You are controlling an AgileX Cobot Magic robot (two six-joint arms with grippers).
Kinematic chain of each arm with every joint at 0, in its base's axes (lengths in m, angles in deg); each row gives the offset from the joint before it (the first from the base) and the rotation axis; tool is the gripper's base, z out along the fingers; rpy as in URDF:
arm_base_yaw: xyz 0 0 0.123 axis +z
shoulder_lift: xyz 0 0 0 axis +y
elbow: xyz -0.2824 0 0.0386 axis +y
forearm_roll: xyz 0.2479 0 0.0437 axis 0.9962 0 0.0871
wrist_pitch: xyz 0 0 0 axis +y
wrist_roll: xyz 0.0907 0 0.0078 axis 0.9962 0 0.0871
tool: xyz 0 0 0 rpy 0 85 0
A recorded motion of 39 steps. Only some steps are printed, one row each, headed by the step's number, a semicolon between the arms.
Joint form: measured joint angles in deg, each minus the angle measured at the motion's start. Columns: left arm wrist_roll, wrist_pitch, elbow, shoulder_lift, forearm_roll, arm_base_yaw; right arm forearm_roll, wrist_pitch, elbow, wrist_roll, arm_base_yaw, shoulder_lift.
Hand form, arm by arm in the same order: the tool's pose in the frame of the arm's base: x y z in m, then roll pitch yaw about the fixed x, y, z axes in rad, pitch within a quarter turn. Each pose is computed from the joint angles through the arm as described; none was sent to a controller.
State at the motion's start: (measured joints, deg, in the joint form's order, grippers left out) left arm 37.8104 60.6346 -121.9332 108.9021 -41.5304 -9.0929; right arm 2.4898 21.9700 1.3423 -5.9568 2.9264 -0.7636
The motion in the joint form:
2: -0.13 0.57 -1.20 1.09 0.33 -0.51; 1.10 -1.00 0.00 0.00 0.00 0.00
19: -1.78 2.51 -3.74 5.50 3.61 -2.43; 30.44 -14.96 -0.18 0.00 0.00 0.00
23: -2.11 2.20 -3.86 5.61 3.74 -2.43; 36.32 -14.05 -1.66 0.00 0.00 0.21
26: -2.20 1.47 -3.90 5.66 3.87 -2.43; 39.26 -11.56 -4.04 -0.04 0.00 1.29
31: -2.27 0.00 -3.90 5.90 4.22 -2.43; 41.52 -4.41 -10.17 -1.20 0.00 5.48
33: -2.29 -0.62 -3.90 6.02 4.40 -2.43; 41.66 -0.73 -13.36 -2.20 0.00 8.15
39: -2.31 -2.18 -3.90 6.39 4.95 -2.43; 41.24 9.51 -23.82 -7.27 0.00 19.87
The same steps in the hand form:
2: 0.4098 -0.1227 0.4306 -2.8986 1.0575 2.5348; 0.0525 0.0047 0.1730 -3.0114 1.2802 -2.9313
19: 0.4248 -0.1376 0.4055 -2.9110 0.9716 2.5019; 0.0557 0.0090 0.1976 1.6205 1.1014 1.7326
23: 0.4257 -0.1375 0.4054 -2.9081 0.9738 2.5113; 0.0547 0.0107 0.2057 1.5810 1.0016 1.7169
26: 0.4269 -0.1372 0.4058 -2.9132 0.9825 2.5161; 0.0538 0.0138 0.2162 1.5898 0.9536 1.7579
31: 0.4300 -0.1368 0.4051 -2.9259 0.9964 2.5227; 0.0536 0.0219 0.2402 1.6776 0.9351 1.9195
33: 0.4315 -0.1366 0.4046 -2.9324 1.0018 2.5247; 0.0548 0.0259 0.2519 1.7428 0.9443 2.0181
39: 0.4354 -0.1360 0.4028 -2.9516 1.0138 2.5269; 0.0707 0.0366 0.2873 2.0261 0.9684 2.3873

